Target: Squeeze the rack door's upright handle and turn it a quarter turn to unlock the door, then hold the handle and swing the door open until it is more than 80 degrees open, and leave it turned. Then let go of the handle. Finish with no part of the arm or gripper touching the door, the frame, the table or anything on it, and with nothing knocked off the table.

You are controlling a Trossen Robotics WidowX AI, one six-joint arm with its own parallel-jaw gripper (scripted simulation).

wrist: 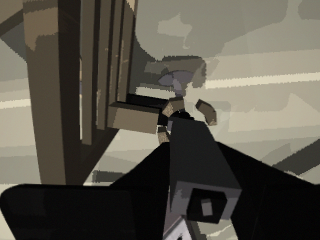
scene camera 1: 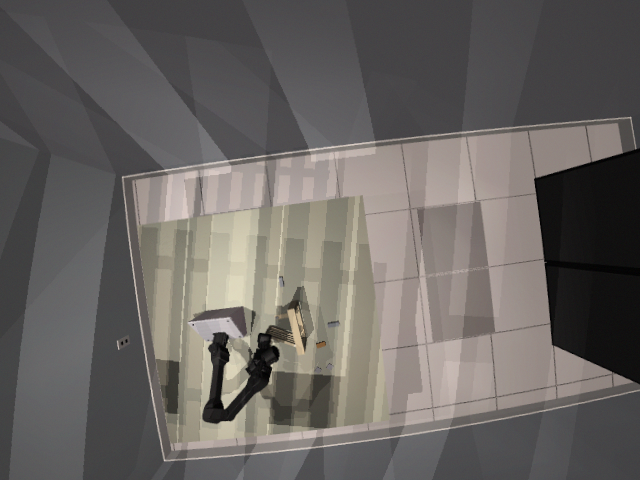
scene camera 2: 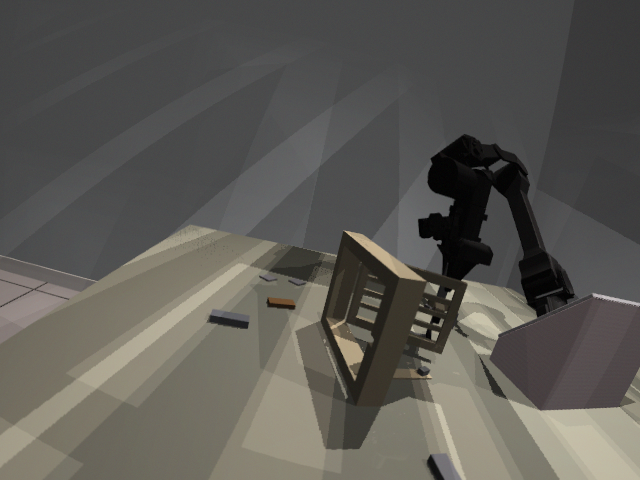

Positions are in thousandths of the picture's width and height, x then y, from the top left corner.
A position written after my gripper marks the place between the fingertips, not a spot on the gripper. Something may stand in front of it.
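I can see my gripper (scene camera 2: 696,603), and the wrist view gives me the gripper (wrist: 592,619) too. A slatted door (scene camera 2: 707,639) is part of the scene as well, and I also find the door (wrist: 164,177) in the wrist view.
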